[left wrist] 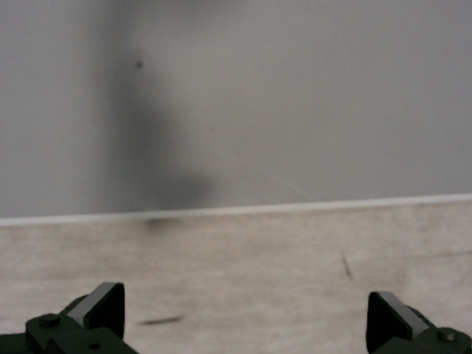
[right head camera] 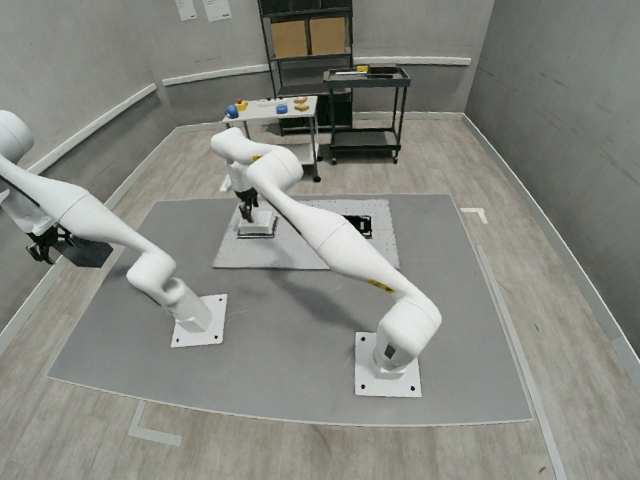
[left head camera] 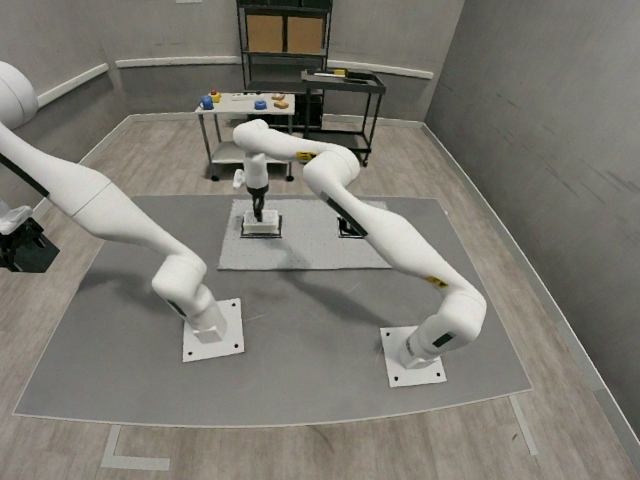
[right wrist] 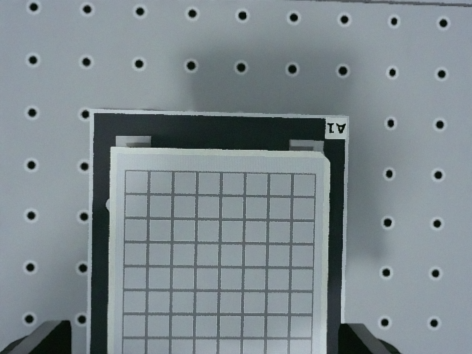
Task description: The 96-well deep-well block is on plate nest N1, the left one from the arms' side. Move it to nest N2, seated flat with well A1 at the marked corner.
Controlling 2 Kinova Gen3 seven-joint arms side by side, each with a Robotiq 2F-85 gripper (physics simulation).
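Places are measured from the left arm's base along level axes (x right, y ahead, z up), in millimetres.
Pixels of known places: left gripper, fingertip midpoint: [left wrist: 245, 315] [right head camera: 63, 254] [left head camera: 31, 258]; right gripper, fingertip midpoint: [right head camera: 254, 214] [left head camera: 261, 213] [right wrist: 206, 351]; left arm's base, origin of the base link: [right head camera: 199, 319] [left head camera: 213, 328]; right arm's base, origin of the base link: [right head camera: 386, 362] [left head camera: 412, 354].
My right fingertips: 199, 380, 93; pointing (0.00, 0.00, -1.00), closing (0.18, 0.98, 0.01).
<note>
Ahead of a thing's pixels: the offset from my right fingertips to its top centre, as dx, dy, dz. "spot": to the spot under its first point. Level surfaces: height alone.
The white deep-well block {-3, +5, -27} [left head camera: 267, 226] [right head camera: 262, 221] [right wrist: 220, 260] sits on nest N1 {-3, +5, -64} [left head camera: 261, 236] [right head camera: 255, 236] [right wrist: 210, 130], a black plate with a pale border. In the right wrist view its chamfered corner is at the nest's A1 label {spot: -67, +71, -68} [right wrist: 336, 128]. My right gripper [left head camera: 258, 217] [right head camera: 247, 218] [right wrist: 205, 337] points down at the block, open, its fingers beside the block's long sides with gaps. Nest N2 {+381, -68, -64} [left head camera: 345, 225] [right head camera: 366, 227], black, is partly hidden by my right arm. My left gripper [right head camera: 50, 250] [left wrist: 245, 315] is open and empty, far from the nests.
Both nests are on a pale perforated board {dz -80} [left head camera: 248, 258] [right head camera: 237, 258] [right wrist: 400, 295] on the grey mat {dz -93} [left head camera: 284, 387] [right head camera: 284, 382]. My right arm [left head camera: 382, 227] [right head camera: 320, 232] spans over the board. A dark box [left head camera: 40, 254] [right head camera: 87, 251] shows by my left gripper. Carts and a shelf stand behind.
</note>
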